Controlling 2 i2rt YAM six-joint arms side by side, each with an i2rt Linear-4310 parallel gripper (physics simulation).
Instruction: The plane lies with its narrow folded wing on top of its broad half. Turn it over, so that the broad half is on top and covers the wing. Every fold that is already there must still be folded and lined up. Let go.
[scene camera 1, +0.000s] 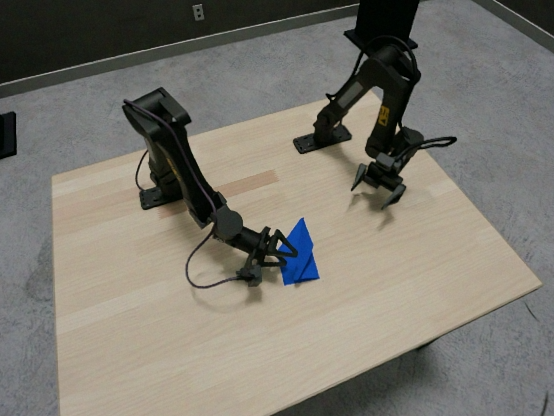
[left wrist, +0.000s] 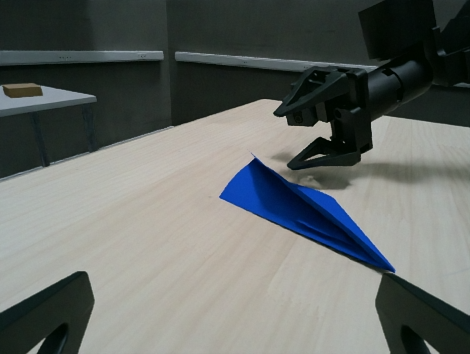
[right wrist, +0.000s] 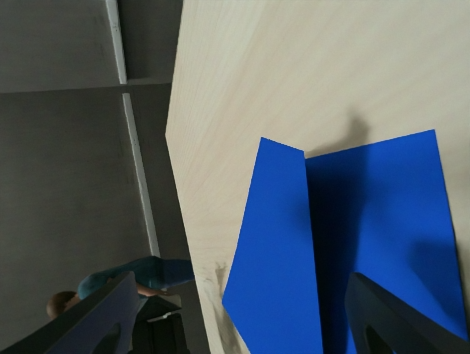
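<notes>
The blue plane lies near the table's middle, pointed at one end. Its narrow folded wing rises from the broad half, leaving a dark gap between the layers. My left gripper is wide open and empty, apart from the plane and above the table, beyond its pointed end. My right gripper is partly open and empty. Its fingertips overlap the plane's side in the scene view; whether they touch is unclear.
The wooden table carries both arm bases along its back edge. A white side table with a brown block stands off to the side. A person shows beyond the table edge.
</notes>
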